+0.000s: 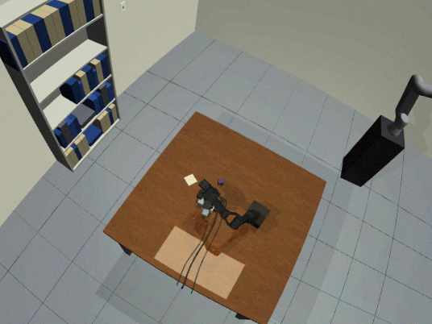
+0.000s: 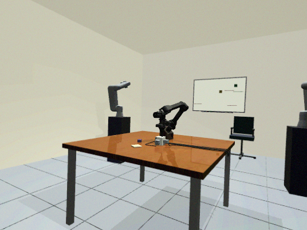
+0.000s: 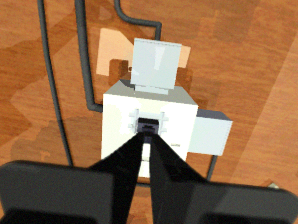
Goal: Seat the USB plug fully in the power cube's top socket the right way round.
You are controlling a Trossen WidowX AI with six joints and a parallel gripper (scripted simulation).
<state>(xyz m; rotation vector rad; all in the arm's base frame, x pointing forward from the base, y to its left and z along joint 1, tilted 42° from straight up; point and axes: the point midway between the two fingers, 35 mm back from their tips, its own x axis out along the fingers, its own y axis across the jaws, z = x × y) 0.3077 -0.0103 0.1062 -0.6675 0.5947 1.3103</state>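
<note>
Now: the USB plug 20 mm below my gripper tip. The rest, counted from my gripper tip: purple block: 250 mm to the right, 90 mm below; note pad: 210 mm ahead, 160 mm to the right, 100 mm below.
</note>
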